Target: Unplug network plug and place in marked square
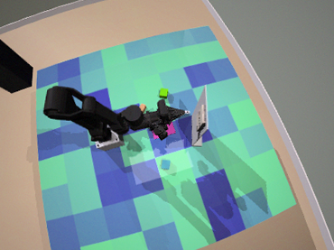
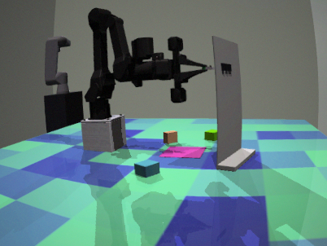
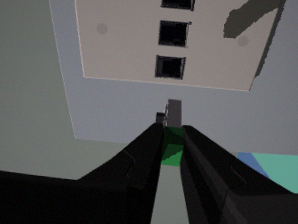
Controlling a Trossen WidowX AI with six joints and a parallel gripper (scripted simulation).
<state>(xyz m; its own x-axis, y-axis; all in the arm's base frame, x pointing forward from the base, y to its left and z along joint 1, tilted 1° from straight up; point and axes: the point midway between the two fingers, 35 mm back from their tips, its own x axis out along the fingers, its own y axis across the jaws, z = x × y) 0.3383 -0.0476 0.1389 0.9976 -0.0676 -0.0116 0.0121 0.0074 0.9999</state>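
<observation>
My gripper tip is 25 cm above the magenta marked square, 9 cm past it and 5 cm to the right of it. Also, from my gripper tip: network plug right at my gripper tip; then grey upright panel 10 cm below, 7 cm ahead, 4 cm to the right.
</observation>
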